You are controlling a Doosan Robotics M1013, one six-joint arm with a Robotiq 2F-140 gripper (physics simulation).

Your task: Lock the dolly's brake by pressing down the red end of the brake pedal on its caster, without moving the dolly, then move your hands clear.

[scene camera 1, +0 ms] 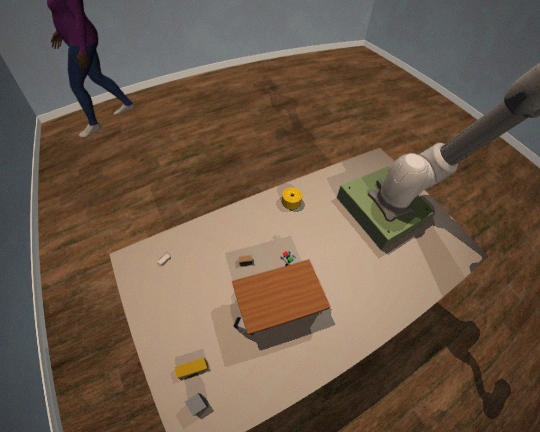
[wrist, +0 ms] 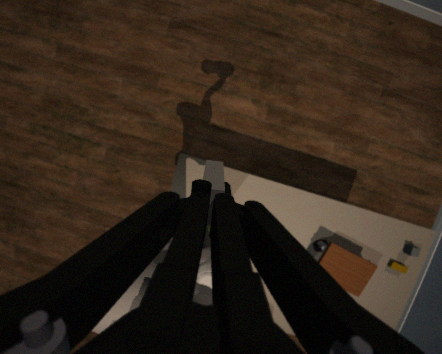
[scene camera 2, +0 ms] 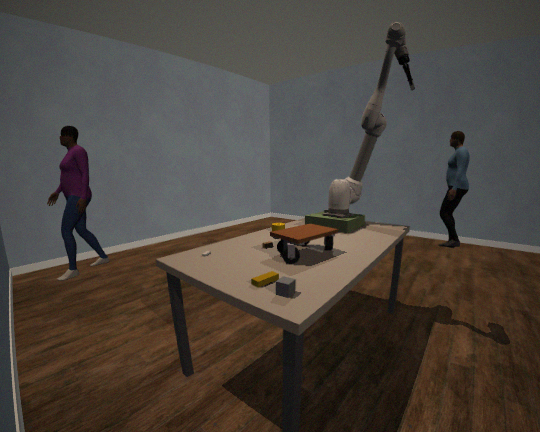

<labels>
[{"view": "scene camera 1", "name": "dolly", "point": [269,299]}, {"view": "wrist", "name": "gripper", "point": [213,174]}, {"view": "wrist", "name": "dolly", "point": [352,272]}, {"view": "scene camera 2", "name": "dolly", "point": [301,235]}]
</labels>
